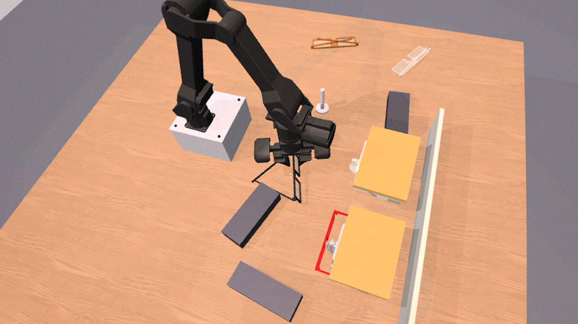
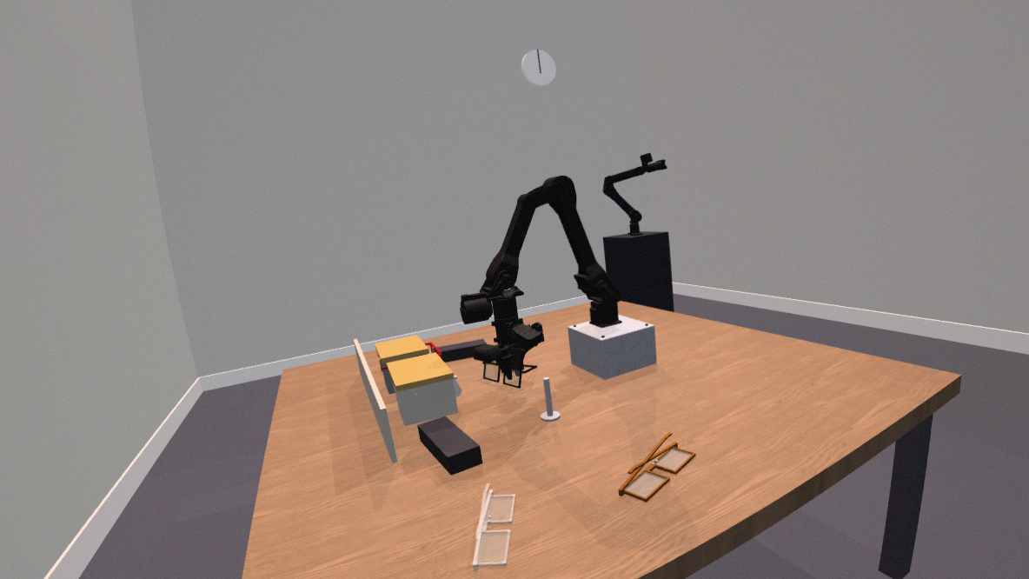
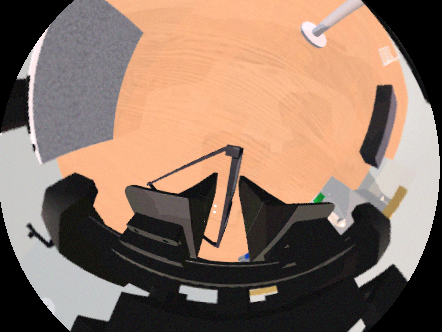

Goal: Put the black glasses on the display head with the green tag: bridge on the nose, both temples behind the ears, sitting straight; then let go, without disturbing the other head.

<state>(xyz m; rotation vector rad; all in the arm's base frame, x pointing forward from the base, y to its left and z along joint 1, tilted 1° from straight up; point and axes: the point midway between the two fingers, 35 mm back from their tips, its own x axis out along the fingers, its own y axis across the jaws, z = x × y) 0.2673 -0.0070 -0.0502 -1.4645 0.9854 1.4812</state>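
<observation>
My gripper tip is 1 cm short of the white peg, 22 cm to the right of it and 1 cm below it. Also, from my gripper tip: thin white panel: 34 cm ahead, 8 cm to the right, 4 cm above.
</observation>
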